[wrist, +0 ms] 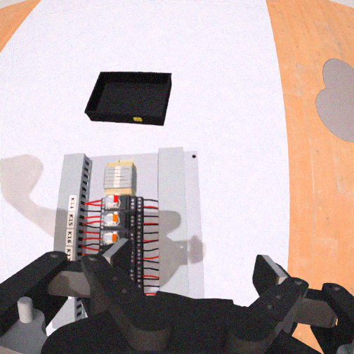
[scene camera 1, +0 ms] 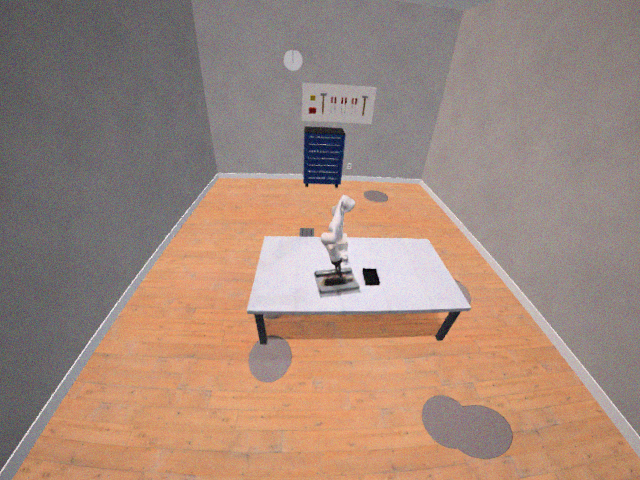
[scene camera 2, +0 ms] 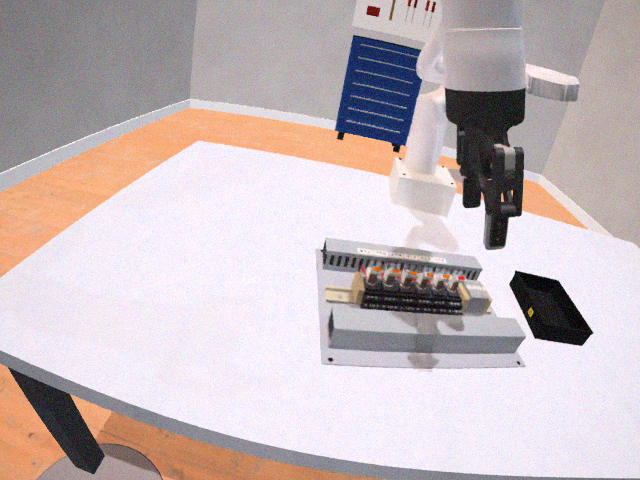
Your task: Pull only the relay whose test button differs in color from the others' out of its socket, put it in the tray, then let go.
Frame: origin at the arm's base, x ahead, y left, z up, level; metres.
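Seen in the pictures: gripper, fingertip midpoint: (scene camera 1: 340,272) (scene camera 2: 481,225); arm's base, link origin: (scene camera 2: 419,168).
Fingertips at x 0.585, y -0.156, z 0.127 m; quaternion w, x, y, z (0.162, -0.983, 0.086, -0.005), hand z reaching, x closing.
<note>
Offsets run from my fingertips to a thing's top centre. Level surfaces: height alone.
The relay with a red test button @[dx -0.114, dy +0.081, dz -0.143 m] (scene camera 2: 458,283) (wrist: 114,201) sits in its socket at the end of the row nearest the tray. The other relays, such as one with an orange button @[dx -0.116, dy -0.061, dz -0.143 m] (scene camera 2: 373,276) (wrist: 111,219), stand in the same row of black sockets; in the wrist view my left finger hides part of the row. The black tray @[dx -0.108, dy +0.309, dz -0.178 m] (scene camera 1: 371,282) (scene camera 2: 560,331) (wrist: 110,118) stands apart from the panel and shows no relay inside. My gripper (scene camera 2: 483,222) (wrist: 192,261) is open and empty, above the panel; in scene camera 1 its fingers are too small to read.
Grey wiring ducts @[dx -0.026, dy +0.021, dz -0.170 m] (scene camera 2: 429,331) (wrist: 170,210) run along both sides of the relay row on the panel plate. A grey terminal block with beige end pieces @[dx -0.113, dy +0.113, dz -0.166 m] (scene camera 2: 475,296) (wrist: 119,176) adjoins the red-button relay. The white table @[dz -0.213 m] (scene camera 1: 408,268) carries the panel, tray and arm base.
</note>
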